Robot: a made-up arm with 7 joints. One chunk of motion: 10 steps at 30 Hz.
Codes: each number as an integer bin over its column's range. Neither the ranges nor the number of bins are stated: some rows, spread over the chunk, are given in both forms.
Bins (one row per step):
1: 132 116 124 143 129 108 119
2: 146 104 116 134 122 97 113
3: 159 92 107 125 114 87 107
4: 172 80 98 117 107 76 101
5: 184 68 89 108 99 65 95
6: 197 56 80 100 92 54 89
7: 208 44 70 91 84 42 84
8: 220 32 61 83 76 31 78
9: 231 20 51 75 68 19 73
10: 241 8 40 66 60 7 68
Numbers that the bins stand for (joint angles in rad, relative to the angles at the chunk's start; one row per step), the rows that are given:
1: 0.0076 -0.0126 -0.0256 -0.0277 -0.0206 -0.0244 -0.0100
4: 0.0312 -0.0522 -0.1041 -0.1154 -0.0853 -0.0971 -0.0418
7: 0.0524 -0.0917 -0.1886 -0.2031 -0.1529 -0.1745 -0.0718
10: 0.0718 -0.1312 -0.2792 -0.2874 -0.2235 -0.2541 -0.1000
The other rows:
2: 0.0159 -0.0258 -0.0497 -0.0581 -0.0412 -0.0494 -0.0206
3: 0.0235 -0.0390 -0.0769 -0.0884 -0.0647 -0.0721 -0.0312
5: 0.0382 -0.0653 -0.1313 -0.1458 -0.1088 -0.1222 -0.0524
6: 0.0459 -0.0785 -0.1584 -0.1727 -0.1294 -0.1472 -0.0629
8: 0.0594 -0.1049 -0.2158 -0.2301 -0.1765 -0.1995 -0.0824
9: 0.0659 -0.1180 -0.2460 -0.2571 -0.2000 -0.2268 -0.0912

